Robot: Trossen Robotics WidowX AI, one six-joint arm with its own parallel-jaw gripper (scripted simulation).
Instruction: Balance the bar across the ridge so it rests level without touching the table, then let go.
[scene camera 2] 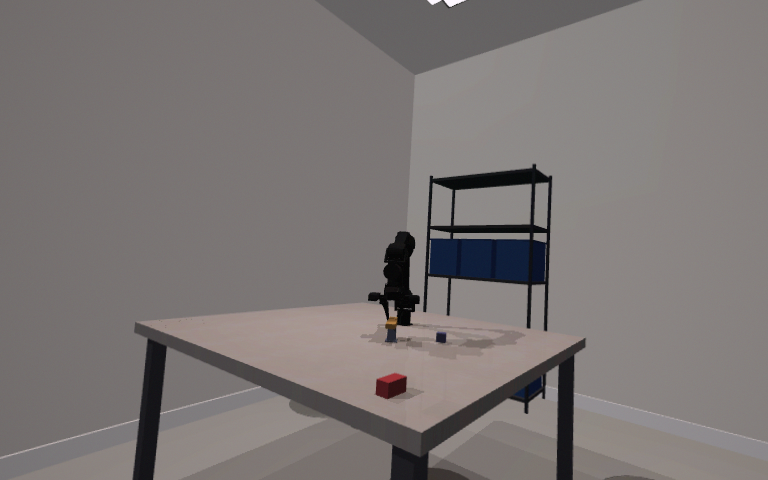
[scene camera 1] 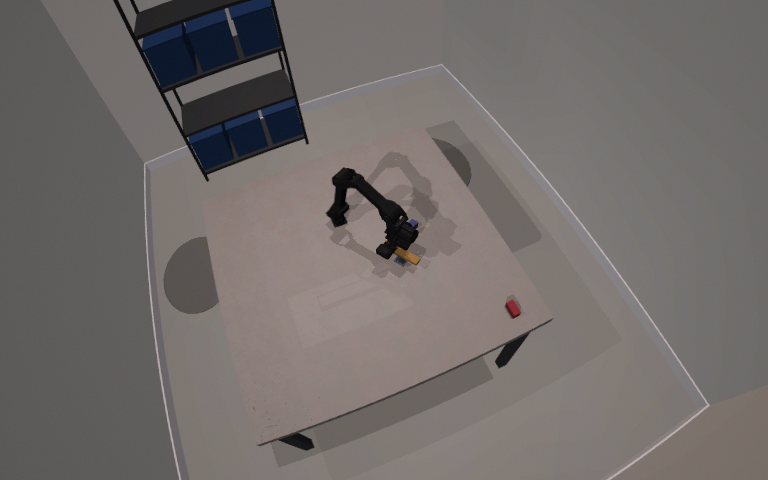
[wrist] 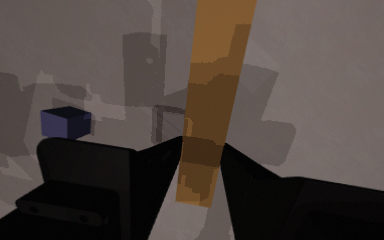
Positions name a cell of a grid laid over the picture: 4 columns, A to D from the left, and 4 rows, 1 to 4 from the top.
Note:
I see my gripper (scene camera 2: C3) and a small cube (wrist: A3).
My gripper shows as well in the wrist view (wrist: C3).

